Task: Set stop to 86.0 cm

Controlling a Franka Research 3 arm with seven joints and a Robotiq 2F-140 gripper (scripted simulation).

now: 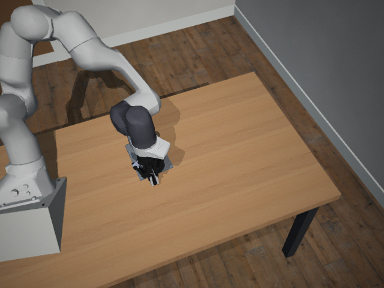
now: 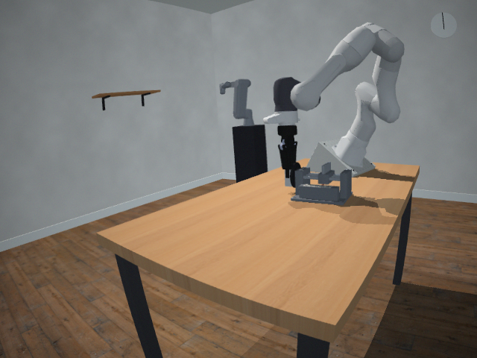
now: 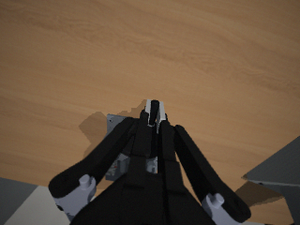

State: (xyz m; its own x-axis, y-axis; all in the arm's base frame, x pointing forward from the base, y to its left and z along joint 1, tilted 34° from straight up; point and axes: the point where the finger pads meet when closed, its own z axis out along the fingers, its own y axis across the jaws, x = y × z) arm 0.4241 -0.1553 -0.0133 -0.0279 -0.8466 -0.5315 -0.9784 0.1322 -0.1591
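Right now the black handwheel is 2 cm to the left of my hand and 1 cm below it. Also, from my hand: sliding stop block 3 cm ahead, 16 cm to the left, 3 cm above.
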